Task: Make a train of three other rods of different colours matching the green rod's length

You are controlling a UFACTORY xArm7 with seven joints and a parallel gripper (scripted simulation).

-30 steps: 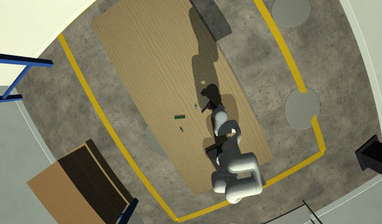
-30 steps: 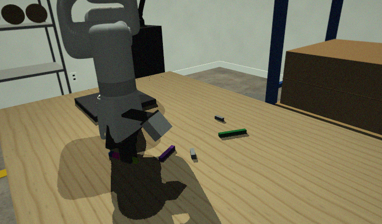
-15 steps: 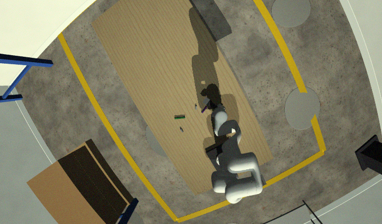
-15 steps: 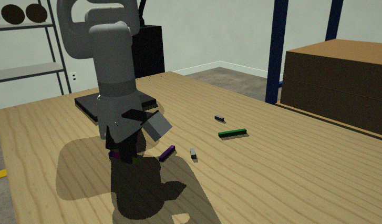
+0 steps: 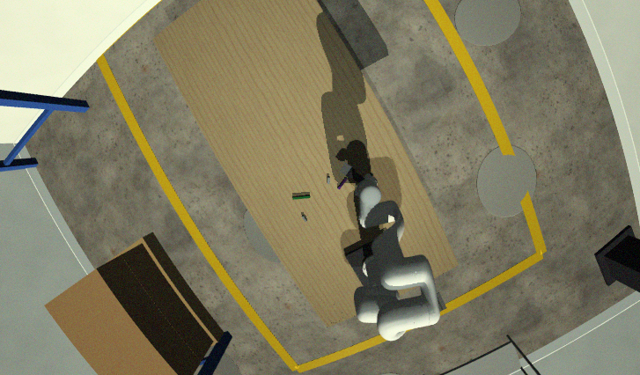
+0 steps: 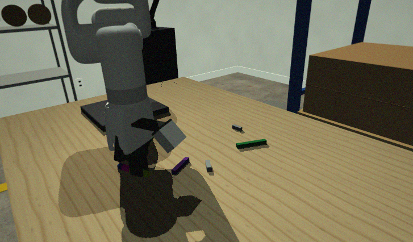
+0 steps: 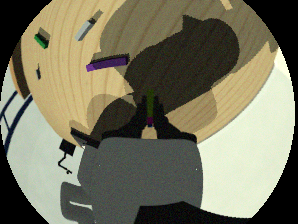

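Now: the lime rod 20 mm below my hand. The rest, counted from my hand: magenta rod: 40 mm behind, 20 mm below, 10 mm to the right; purple rod: 80 mm to the left, 50 mm ahead, 20 mm below; blue rod: 50 mm behind, 20 mm to the right, 20 mm below.
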